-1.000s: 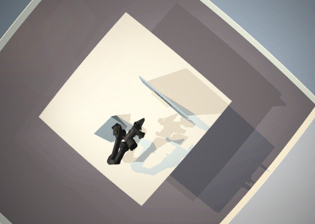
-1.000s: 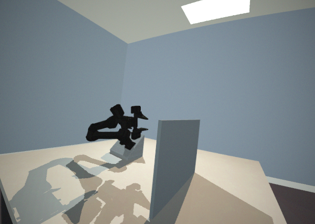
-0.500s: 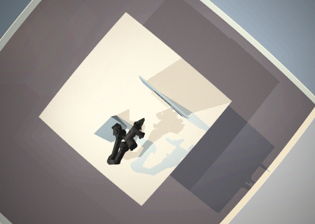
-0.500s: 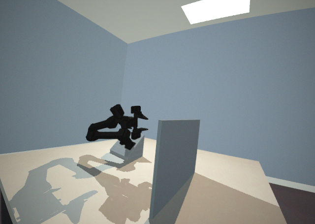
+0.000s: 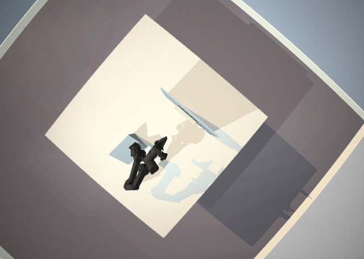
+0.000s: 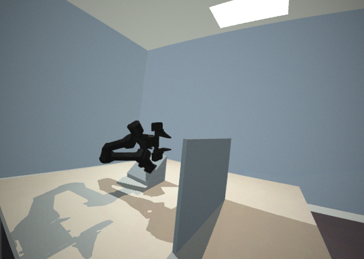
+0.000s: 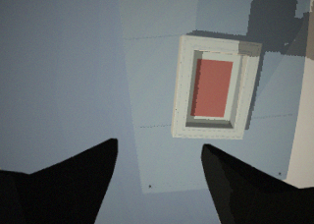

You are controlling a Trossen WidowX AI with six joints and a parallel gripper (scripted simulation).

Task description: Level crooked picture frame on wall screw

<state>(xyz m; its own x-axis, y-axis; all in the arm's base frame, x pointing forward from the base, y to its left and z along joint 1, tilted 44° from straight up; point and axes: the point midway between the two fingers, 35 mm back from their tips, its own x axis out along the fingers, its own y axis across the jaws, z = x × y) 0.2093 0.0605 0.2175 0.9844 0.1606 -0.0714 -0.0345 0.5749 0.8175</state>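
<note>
Right now my gripper tip is 190 mm short of the picture frame, 90 mm above it and 40 mm to the right of it. Also, from my gripper tip: grey-blue wall panel (200 mm ahead, 110 mm below, 30 mm to the left).
</note>
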